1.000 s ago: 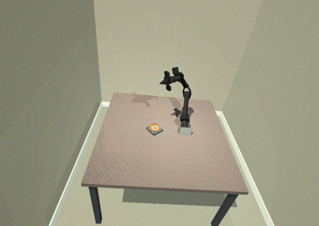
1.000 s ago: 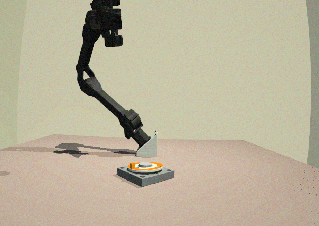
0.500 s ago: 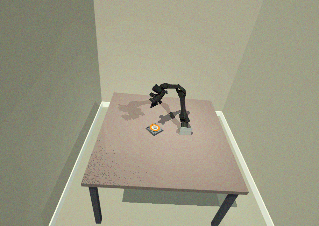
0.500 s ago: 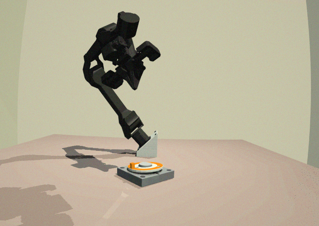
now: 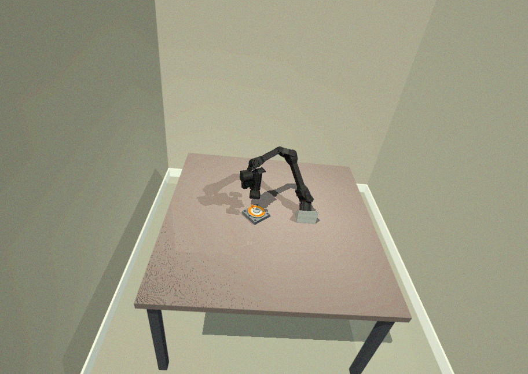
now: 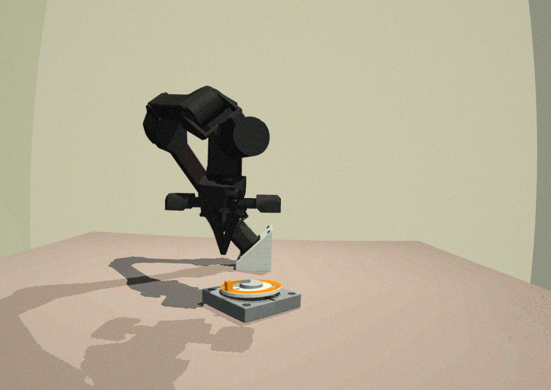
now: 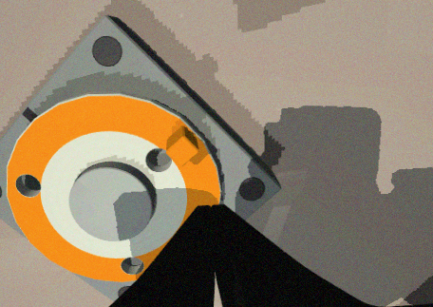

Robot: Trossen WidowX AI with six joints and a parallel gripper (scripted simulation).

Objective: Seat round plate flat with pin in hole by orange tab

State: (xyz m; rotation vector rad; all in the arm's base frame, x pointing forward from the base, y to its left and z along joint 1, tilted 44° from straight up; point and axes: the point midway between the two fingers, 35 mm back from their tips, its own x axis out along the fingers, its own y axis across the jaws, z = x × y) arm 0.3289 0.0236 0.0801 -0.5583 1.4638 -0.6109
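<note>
My gripper tip is now 10 mm past the round plate, 30 mm to the right of it and 60 mm above it. From my gripper tip the other things lie so: square grey base 20 mm behind, 50 mm to the left, 70 mm below.
</note>
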